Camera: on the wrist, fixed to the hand. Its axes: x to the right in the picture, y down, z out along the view.
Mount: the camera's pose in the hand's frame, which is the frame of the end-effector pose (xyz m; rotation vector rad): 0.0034 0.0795 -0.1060 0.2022 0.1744 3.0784
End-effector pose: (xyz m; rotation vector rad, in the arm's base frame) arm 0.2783 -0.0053 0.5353 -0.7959 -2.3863 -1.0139
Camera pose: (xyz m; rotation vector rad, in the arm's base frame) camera 0.3440 -0.0385 0.6456 -2.0623 0.6256 0.6041
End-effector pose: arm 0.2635 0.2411 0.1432 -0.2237 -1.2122 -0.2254
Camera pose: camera 0.3827 0.2863 0.1070 -1.4494 0.3659 2.3799
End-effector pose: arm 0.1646 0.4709 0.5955 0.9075 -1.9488 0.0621
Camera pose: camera 0.1931 0.5682 0.6809 -2.3594 -1.1311 1.7109
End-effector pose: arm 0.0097 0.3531 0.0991 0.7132 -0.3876 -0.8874
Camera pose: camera 0.1183 0.4268 0.0802 -0.2386 -0.7992 2.1036
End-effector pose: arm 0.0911 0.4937 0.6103 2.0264 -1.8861 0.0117
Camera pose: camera 0.0405 0.5165 0.7306 1.9880 2.2586 -0.8413
